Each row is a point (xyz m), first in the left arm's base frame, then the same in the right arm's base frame.
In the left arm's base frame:
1: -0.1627 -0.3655 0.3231
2: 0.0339 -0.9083 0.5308
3: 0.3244 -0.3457 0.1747
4: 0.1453 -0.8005 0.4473
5: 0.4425 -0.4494 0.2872
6: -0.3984 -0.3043 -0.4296
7: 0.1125 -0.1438 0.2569
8: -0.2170 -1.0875 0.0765
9: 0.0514 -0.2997 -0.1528
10: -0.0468 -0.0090 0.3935
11: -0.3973 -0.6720 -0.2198
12: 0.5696 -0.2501 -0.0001
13: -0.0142 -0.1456 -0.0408
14: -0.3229 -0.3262 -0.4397
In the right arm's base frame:
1: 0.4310 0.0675 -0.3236
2: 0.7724 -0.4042 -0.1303
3: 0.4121 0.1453 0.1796
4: 0.7023 -0.2926 -0.0134
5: 0.4305 -0.0173 0.2825
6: 0.7728 0.7739 -0.4237
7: 0.2296 0.2006 -0.0572
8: 1.1820 -0.0716 -0.2822
9: 0.5694 0.4831 -0.0325
10: 0.0714 0.1694 -0.2474
11: 0.9907 0.4111 -0.4348
12: 0.3763 0.3129 0.4450
13: 0.3923 0.4712 -0.1278
14: 0.7853 0.7625 -0.3463

